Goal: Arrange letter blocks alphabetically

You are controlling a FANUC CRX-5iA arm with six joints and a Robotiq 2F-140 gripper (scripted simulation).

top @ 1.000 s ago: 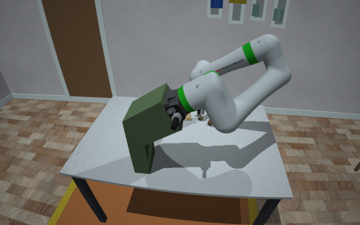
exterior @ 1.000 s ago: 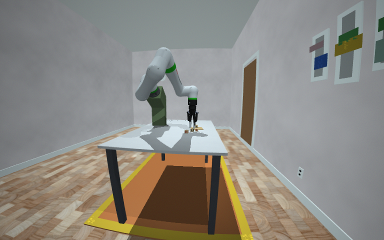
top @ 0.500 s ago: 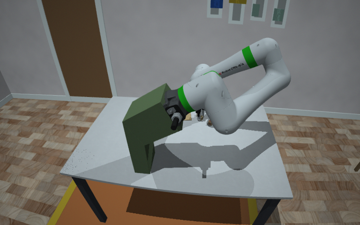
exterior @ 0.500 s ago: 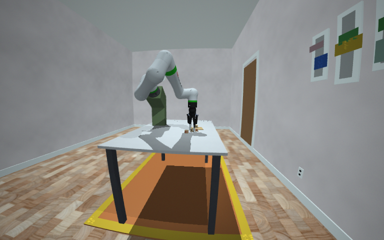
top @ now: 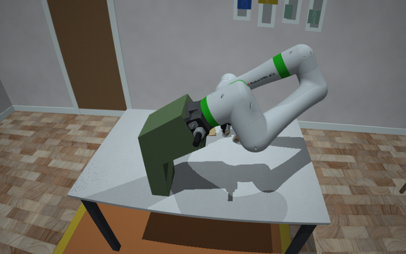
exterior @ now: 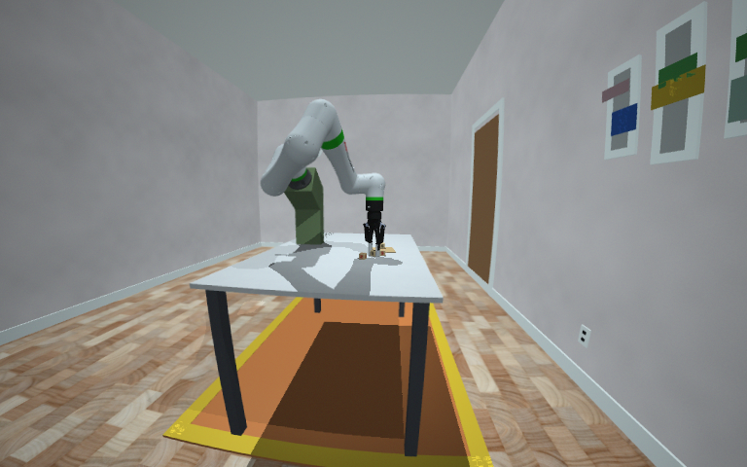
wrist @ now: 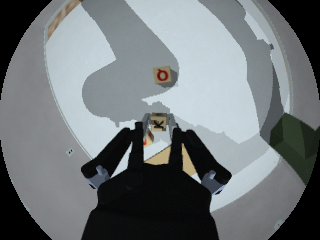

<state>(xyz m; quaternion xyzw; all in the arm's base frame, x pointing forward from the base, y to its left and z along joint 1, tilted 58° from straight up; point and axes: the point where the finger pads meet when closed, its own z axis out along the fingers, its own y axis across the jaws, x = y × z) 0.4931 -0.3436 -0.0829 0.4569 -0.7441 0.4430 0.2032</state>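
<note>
Right now my hand is 150 mm to the right of the tan mat, 40 mm short of it and 30 mm above it.
</note>
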